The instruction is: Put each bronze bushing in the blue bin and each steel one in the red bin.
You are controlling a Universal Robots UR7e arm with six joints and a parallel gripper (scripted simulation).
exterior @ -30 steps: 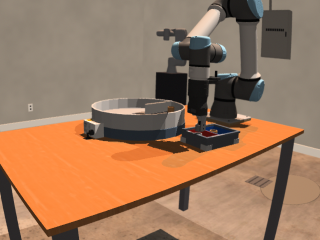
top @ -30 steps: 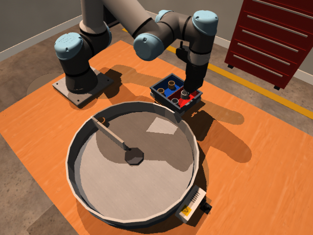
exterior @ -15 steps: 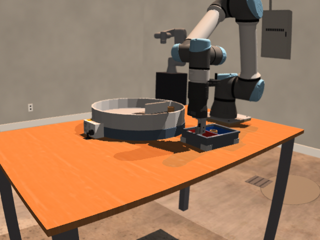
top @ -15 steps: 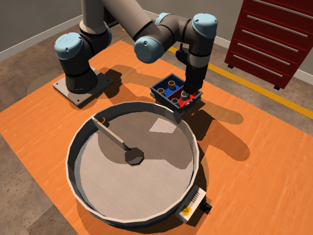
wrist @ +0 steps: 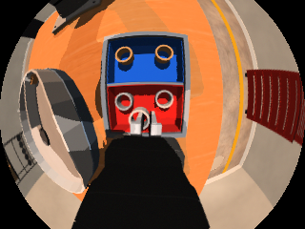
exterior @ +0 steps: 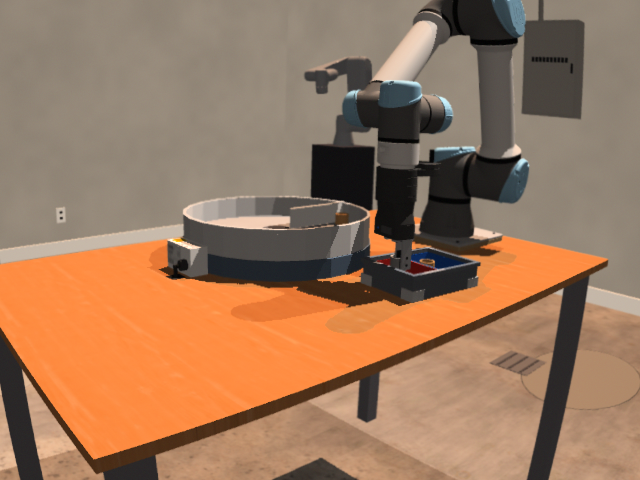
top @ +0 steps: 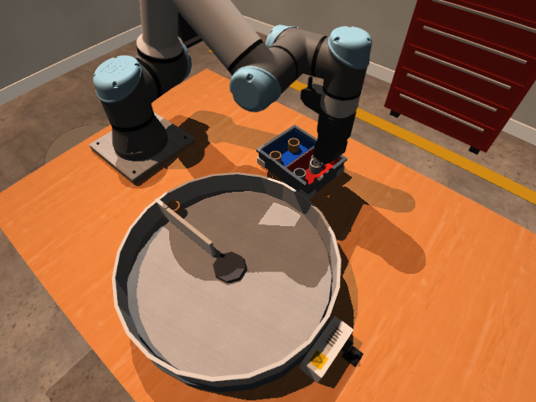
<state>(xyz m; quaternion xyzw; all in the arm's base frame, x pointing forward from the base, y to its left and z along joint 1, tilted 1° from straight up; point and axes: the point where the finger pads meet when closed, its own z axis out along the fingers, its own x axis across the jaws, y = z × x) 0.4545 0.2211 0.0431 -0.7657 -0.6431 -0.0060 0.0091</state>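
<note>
My gripper is now 6 cm past the bin and 4 cm above it. Also, from my hand: turntable 3 cm ahead, 35 cm to the right, 1 cm below.
</note>
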